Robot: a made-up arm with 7 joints. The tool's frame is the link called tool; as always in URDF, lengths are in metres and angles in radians.
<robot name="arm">
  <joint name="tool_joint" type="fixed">
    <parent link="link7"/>
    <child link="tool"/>
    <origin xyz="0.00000 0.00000 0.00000" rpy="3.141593 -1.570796 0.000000"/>
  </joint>
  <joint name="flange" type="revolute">
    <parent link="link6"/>
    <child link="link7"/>
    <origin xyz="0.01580 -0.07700 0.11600" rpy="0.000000 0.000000 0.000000"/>
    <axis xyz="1 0 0"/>
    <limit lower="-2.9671" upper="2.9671"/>
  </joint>
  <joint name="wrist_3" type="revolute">
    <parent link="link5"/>
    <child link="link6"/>
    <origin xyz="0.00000 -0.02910 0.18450" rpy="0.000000 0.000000 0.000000"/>
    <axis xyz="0 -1 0"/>
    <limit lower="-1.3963" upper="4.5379"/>
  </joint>
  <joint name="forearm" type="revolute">
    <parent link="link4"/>
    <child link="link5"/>
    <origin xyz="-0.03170 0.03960 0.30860" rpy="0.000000 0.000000 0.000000"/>
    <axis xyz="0 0 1"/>
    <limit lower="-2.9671" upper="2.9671"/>
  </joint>
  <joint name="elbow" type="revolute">
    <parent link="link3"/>
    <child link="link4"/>
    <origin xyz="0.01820 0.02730 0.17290" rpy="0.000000 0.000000 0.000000"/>
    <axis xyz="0 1 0"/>
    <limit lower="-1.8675" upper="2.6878"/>
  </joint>
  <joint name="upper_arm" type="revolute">
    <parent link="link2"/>
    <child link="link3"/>
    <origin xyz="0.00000 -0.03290 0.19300" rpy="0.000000 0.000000 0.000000"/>
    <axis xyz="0 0 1"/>
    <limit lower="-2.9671" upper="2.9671"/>
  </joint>
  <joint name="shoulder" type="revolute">
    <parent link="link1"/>
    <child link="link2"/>
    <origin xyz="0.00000 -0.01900 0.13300" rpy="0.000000 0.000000 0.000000"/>
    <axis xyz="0 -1 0"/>
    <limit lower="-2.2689" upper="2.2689"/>
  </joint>
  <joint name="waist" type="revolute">
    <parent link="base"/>
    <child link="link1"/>
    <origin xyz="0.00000 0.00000 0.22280" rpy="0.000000 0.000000 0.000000"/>
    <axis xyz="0 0 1"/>
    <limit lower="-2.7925" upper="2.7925"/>
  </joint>
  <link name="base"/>
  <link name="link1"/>
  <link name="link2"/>
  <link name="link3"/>
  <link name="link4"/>
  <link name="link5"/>
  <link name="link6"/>
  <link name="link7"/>
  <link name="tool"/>
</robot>
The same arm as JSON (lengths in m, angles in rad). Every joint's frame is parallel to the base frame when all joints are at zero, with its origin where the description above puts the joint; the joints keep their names.
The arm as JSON. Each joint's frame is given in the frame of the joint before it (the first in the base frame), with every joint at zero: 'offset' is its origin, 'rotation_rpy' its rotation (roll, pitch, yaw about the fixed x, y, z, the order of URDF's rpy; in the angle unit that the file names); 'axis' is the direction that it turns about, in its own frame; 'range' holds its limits. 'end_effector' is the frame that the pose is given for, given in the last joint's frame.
{"length_unit": "m", "angle_unit": "rad", "chain": [
  {"id": "waist", "offset": [0.0, 0.0, 0.2228], "rotation_rpy": [0.0, 0.0, 0.0], "axis": "+z", "range": [-2.7925, 2.7925]},
  {"id": "shoulder", "offset": [0.0, -0.019, 0.133], "rotation_rpy": [0.0, 0.0, 0.0], "axis": "-y", "range": [-2.2689, 2.2689]},
  {"id": "upper_arm", "offset": [0.0, -0.0329, 0.193], "rotation_rpy": [0.0, 0.0, 0.0], "axis": "+z", "range": [-2.9671, 2.9671]},
  {"id": "elbow", "offset": [0.0182, 0.0273, 0.1729], "rotation_rpy": [0.0, 0.0, 0.0], "axis": "+y", "range": [-1.8675, 2.6878]},
  {"id": "forearm", "offset": [-0.0317, 0.0396, 0.3086], "rotation_rpy": [0.0, 0.0, 0.0], "axis": "+z", "range": [-2.9671, 2.9671]},
  {"id": "wrist_3", "offset": [0.0, -0.0291, 0.1845], "rotation_rpy": [0.0, 0.0, 0.0], "axis": "-y", "range": [-1.3963, 4.5379]},
  {"id": "flange", "offset": [0.0158, -0.077, 0.116], "rotation_rpy": [0.0, 0.0, 0.0], "axis": "+x", "range": [-2.9671, 2.9671]}
], "end_effector": {"offset": [0.0, 0.0, 0.0], "rotation_rpy": [-3.1416, -1.5708, 0.0]}}

